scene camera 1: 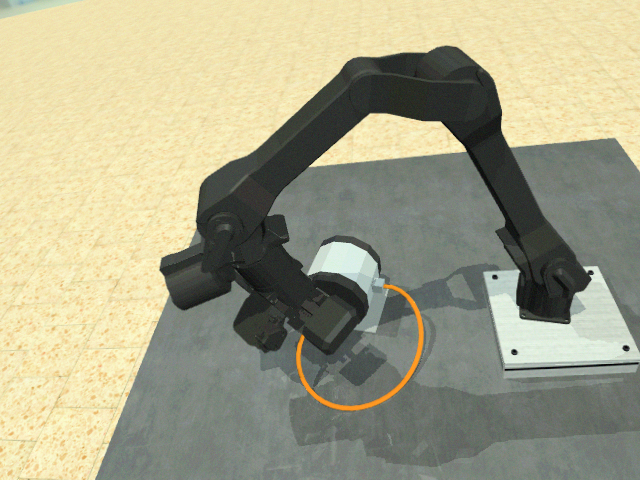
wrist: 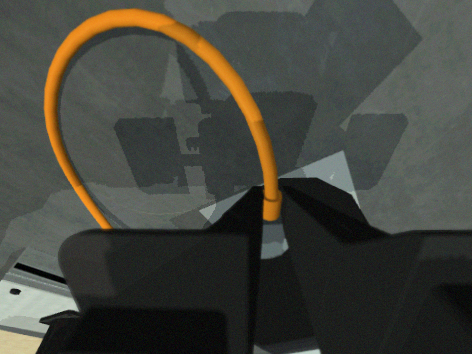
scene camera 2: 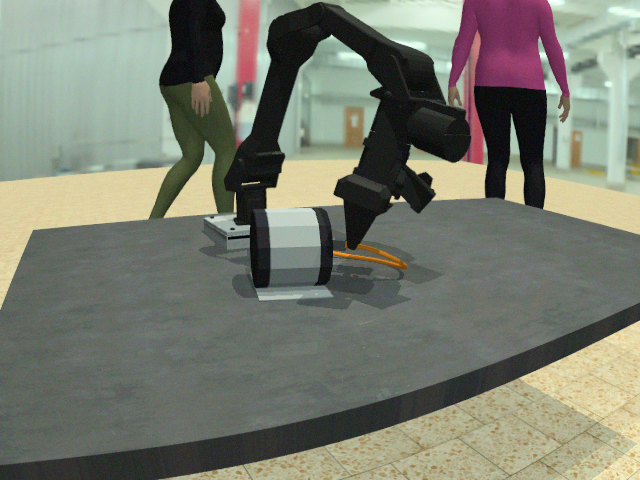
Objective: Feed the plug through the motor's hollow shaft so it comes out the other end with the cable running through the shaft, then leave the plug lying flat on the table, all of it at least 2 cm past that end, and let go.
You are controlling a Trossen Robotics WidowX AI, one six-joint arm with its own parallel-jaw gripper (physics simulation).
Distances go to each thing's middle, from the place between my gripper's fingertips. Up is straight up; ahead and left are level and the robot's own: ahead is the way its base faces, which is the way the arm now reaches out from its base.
I see the grey plug point(wrist: 273, 235) 2 cm to the right of my hand and 1 cm behind it.
